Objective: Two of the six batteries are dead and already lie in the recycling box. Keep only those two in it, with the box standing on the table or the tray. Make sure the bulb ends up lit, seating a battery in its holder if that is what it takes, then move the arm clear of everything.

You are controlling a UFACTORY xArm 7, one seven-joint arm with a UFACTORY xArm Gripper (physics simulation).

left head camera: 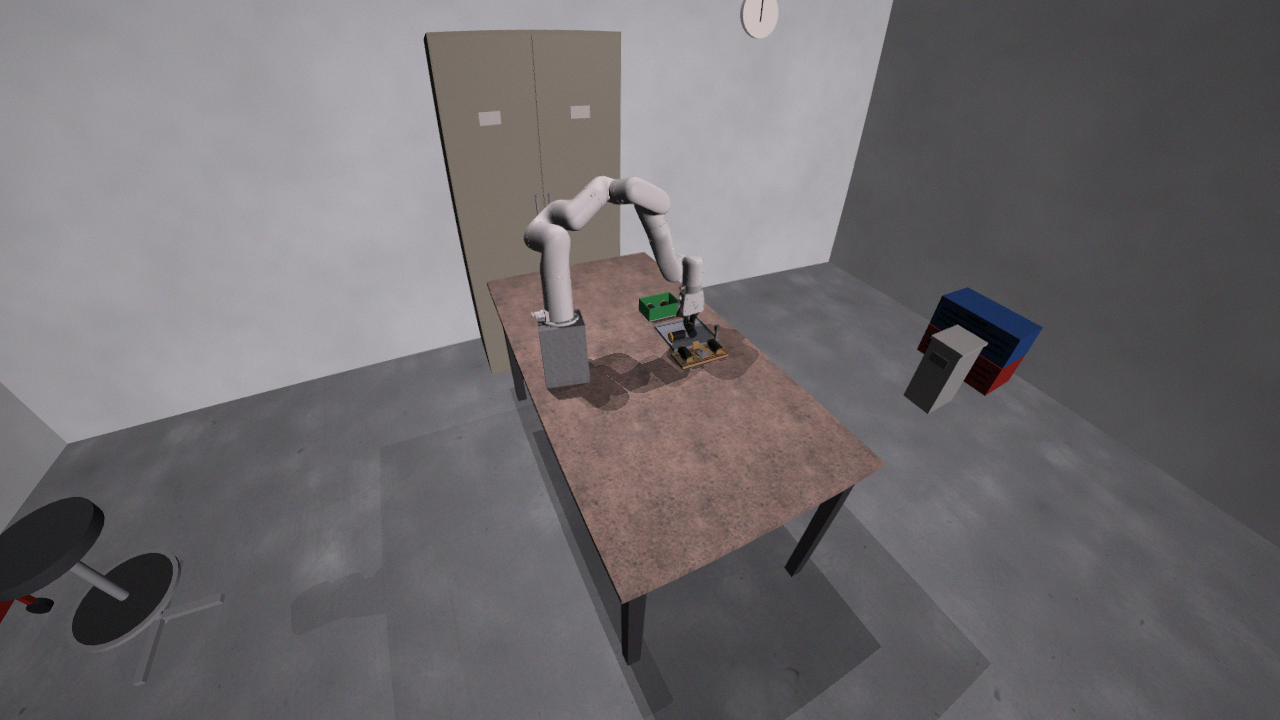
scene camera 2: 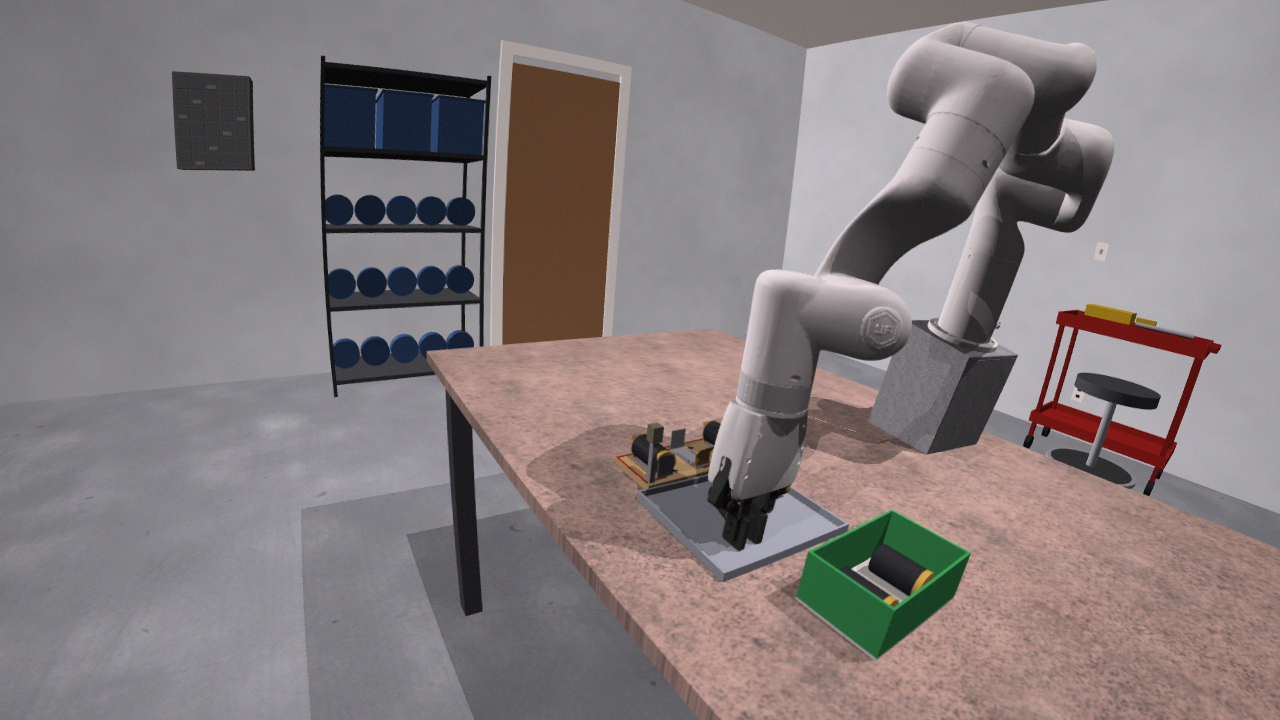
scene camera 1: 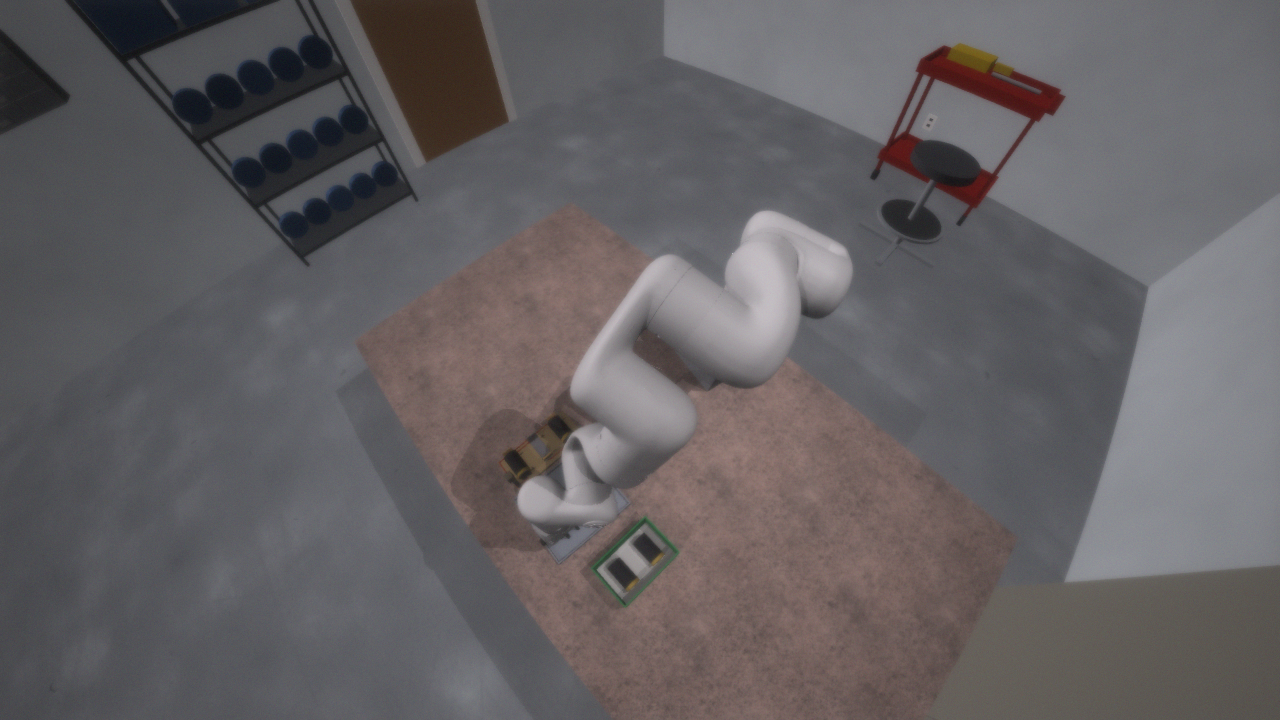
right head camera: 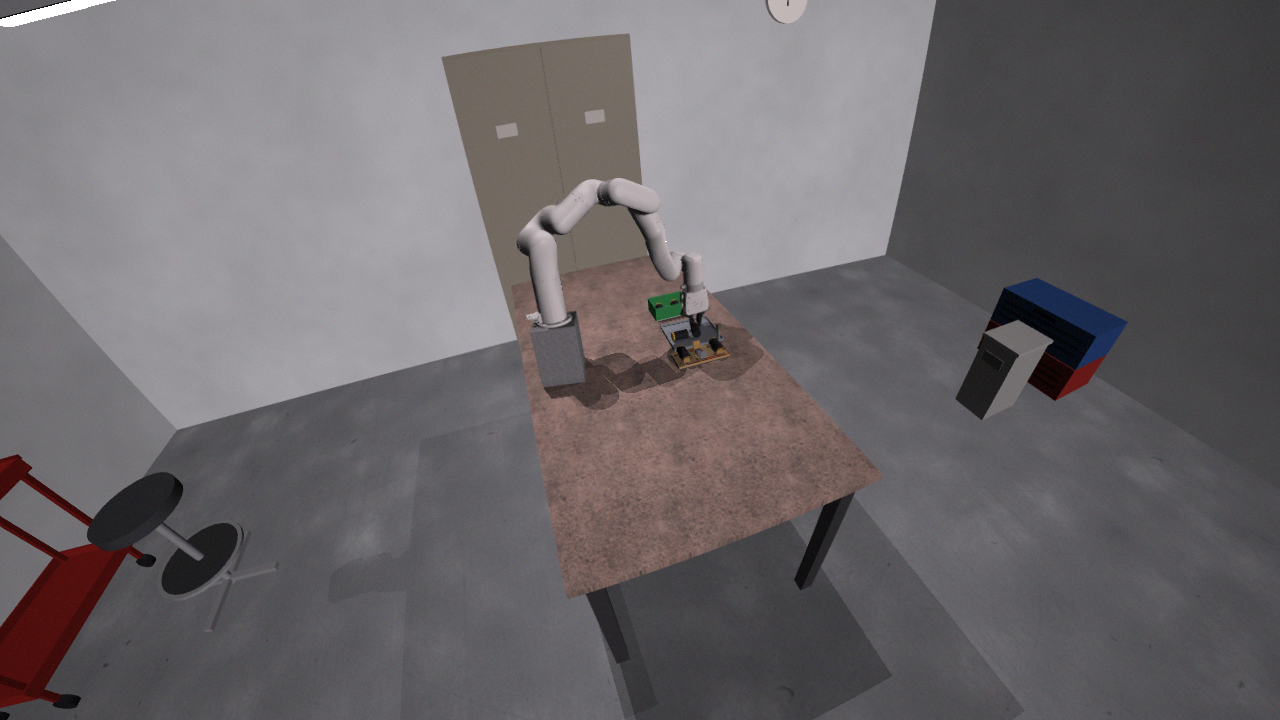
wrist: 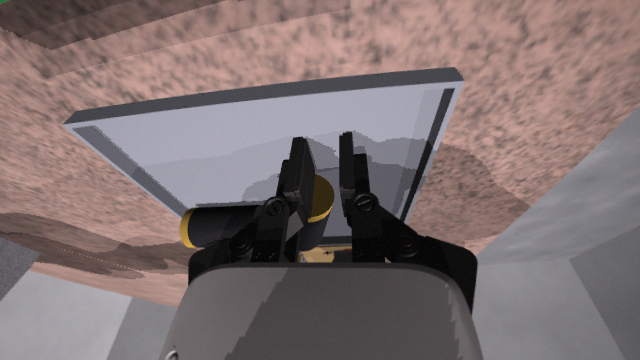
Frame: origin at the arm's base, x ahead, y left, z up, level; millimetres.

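Seen in the pictures: gripper, fingertip midpoint: [left head camera: 688,326] [scene camera 2: 741,540] [scene camera 1: 570,528] [wrist: 326,151]; arm's base, origin of the base link: [left head camera: 560,319] [scene camera 2: 961,337] [right head camera: 554,320].
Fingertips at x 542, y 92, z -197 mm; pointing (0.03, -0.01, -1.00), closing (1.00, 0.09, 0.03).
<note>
Pixels of each thing's top centre, then the offset from my fingertips to it. Level surfaces: height alone.
- green recycling box, middle of its top: [scene camera 2: 893,552] [scene camera 1: 635,560] [right head camera: 668,299] [left head camera: 659,300] 72 mm back, 145 mm left, 56 mm up
- grey tray, middle of its top: [wrist: 283,203] [scene camera 2: 742,508] [scene camera 1: 570,501] [right head camera: 691,331] [left head camera: 686,331] 35 mm back, 46 mm right, 8 mm up
- brown table, its level: 3 mm down
- thin post, middle of its top: [scene camera 2: 654,441] 39 mm ahead, 150 mm right, 66 mm up
The green recycling box [left head camera: 658,310] [scene camera 2: 841,617] stands on the table with two black batteries, one [scene camera 1: 648,548] [scene camera 2: 899,569] beside the other [scene camera 1: 621,571]. The wooden circuit board [left head camera: 700,361] carries a battery [scene camera 2: 651,454] at one end and another [scene camera 2: 713,432] at the other; I cannot make out a lit bulb. My gripper [scene camera 2: 744,537] [wrist: 326,151] is low over the grey tray [scene camera 2: 810,539] [wrist: 210,150], fingers narrowly apart, nothing gripped. One battery [wrist: 322,197] shows its gold end behind the left finger in the wrist view, partly hidden. Another [wrist: 220,226] lies left of it.
The tray lies between the circuit board and the green box on the brown table [left head camera: 707,465]. A thin post [scene camera 2: 651,452] rises from the board's end. The arm's grey base block [left head camera: 563,353] [scene camera 2: 939,389] stands on the table. The table's long edge runs close beside the tray.
</note>
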